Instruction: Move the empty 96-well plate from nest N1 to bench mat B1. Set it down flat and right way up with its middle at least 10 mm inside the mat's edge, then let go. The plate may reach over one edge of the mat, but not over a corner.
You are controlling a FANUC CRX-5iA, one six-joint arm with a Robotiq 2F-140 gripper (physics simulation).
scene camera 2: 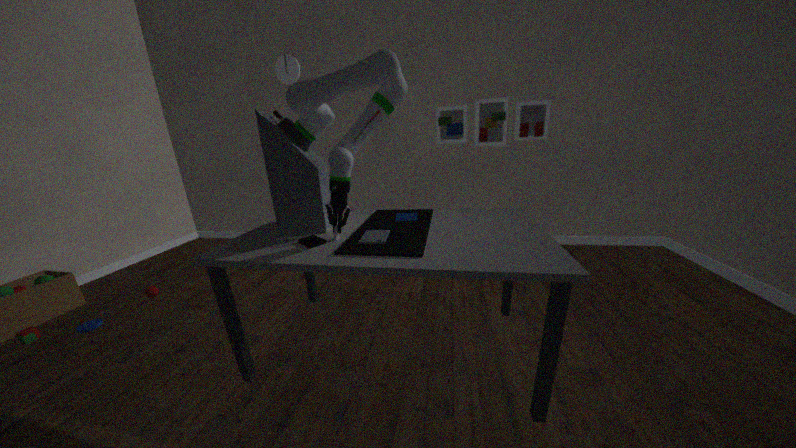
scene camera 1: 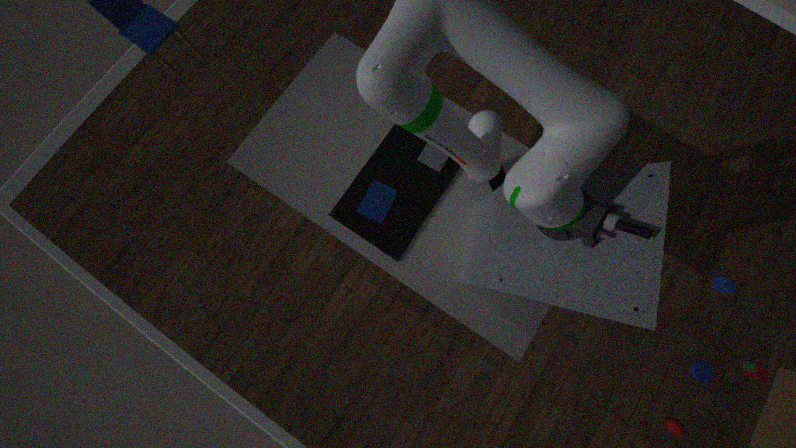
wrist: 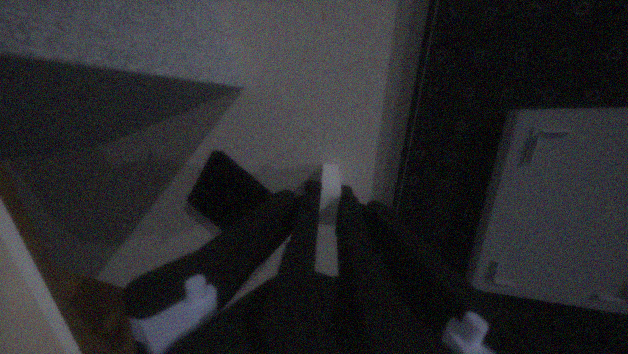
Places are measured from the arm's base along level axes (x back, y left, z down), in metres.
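Where they show: gripper, fingertip midpoint: [scene camera 2: 336, 239] [wrist: 328, 178]; arm's base, origin of the base link: [scene camera 2: 295, 141] [scene camera 1: 565, 214].
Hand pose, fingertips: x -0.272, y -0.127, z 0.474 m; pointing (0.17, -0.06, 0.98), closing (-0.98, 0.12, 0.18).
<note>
Each offset is from my fingertips to the top centre of the thing. "*": to the spot under its first point. Level surfaces: height alone.
My gripper [scene camera 2: 335, 229] [wrist: 328, 178] points down low over the table, between a small black piece {dx +0.092, dy -0.070, dz -0.013 m} [scene camera 2: 311, 241] [wrist: 220, 187] and the black board. Its fingers are shut with nothing held; a pale strip shows between the tips. The arm hides it in scene camera 1. A light grey square {* dx -0.190, dy +0.074, dz -0.023 m} [scene camera 1: 432, 157] [scene camera 2: 374, 236] [wrist: 565, 210] with small raised corner pieces lies on the board's near part; it looks like a nest. No wells can be made out. A blue rectangle {* dx -0.225, dy +0.399, dz -0.014 m} [scene camera 1: 377, 201] [scene camera 2: 406, 216] lies flat farther along the board. I cannot tell which piece is mat B1.
The black board {dz -0.012 m} [scene camera 1: 396, 236] [scene camera 2: 411, 244] [wrist: 460, 75] lies on the grey table {dz +0.001 m} [scene camera 1: 300, 116] [scene camera 2: 490, 244]. A large grey panel [scene camera 1: 590, 278] [scene camera 2: 295, 189] rises beside the arm, close to the gripper's side. The white arm [scene camera 1: 501, 55] [scene camera 2: 345, 77] reaches over the table.
</note>
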